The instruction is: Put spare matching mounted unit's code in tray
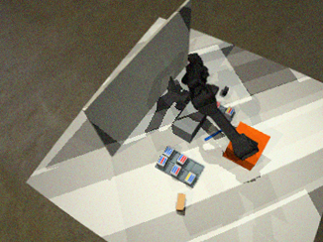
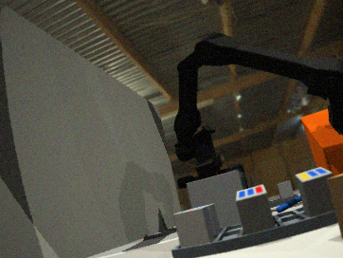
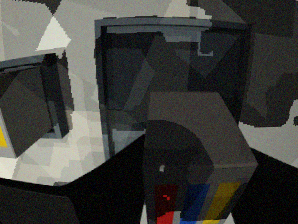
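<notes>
Right now my gripper tip is 30 mm below the grey spare block. The rest, counted from my gripper tip: wall panel: 190 mm above, 180 mm ahead, 170 mm to the left; then blue pen: 180 mm behind, 140 mm to the left, 30 mm below; then grey mounted unit: 180 mm to the left, 50 mm behind, 10 mm above.
</notes>
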